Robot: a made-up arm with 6 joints. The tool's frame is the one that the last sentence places.
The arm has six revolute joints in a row. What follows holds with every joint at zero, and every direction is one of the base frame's. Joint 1 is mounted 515.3 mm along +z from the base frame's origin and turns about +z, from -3.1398 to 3.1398 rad. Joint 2 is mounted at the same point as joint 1 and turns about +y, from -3.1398 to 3.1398 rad. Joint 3 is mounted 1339 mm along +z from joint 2 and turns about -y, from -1.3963 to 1.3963 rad. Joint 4 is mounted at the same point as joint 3 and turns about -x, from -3.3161 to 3.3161 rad. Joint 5 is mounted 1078.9 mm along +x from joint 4 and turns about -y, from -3.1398 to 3.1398 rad. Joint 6 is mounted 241.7 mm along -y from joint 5 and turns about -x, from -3.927 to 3.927 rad. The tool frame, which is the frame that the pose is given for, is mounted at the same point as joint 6; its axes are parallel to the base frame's.
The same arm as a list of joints. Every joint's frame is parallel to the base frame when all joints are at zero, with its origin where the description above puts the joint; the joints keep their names.
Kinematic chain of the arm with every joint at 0, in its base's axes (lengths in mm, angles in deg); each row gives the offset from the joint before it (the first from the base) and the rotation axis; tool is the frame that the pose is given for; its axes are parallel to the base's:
joint 1: xyz 0 0 515.3 axis +z
joint 2: xyz 0 0 0 axis +y
joint 3: xyz 0 0 1339 axis -y
joint 4: xyz 0 0 0 axis -x
joint 5: xyz 1078.9 0 0 axis -y
joint 6: xyz 0 -241.7 0 axis -x
tool: xyz 0 0 0
Joint limits (deg, base to tool): -179.9..179.9 -179.9..179.9 -80..80 -190..190 -179.9..179.9 -225..225

